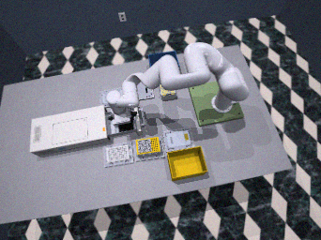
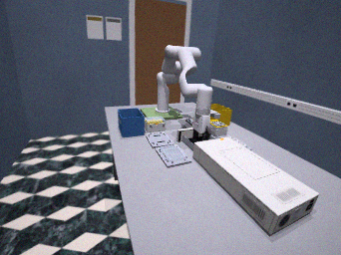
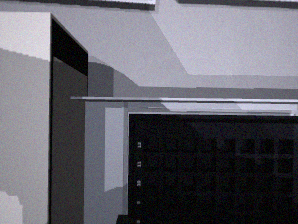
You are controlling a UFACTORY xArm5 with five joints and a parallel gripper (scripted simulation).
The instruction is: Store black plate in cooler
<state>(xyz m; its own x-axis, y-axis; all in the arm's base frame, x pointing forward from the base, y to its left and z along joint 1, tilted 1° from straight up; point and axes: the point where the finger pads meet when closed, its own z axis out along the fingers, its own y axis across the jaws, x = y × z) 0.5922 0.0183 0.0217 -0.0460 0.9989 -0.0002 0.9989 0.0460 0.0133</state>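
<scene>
Right now my hand is 10 mm above the black plate. Round my hand: clear plate 70 mm ahead, 180 mm to the right, 20 mm below; cooler drawer 30 mm ahead; white cooler CD 180 mm ahead, 10 mm to the left.
</scene>
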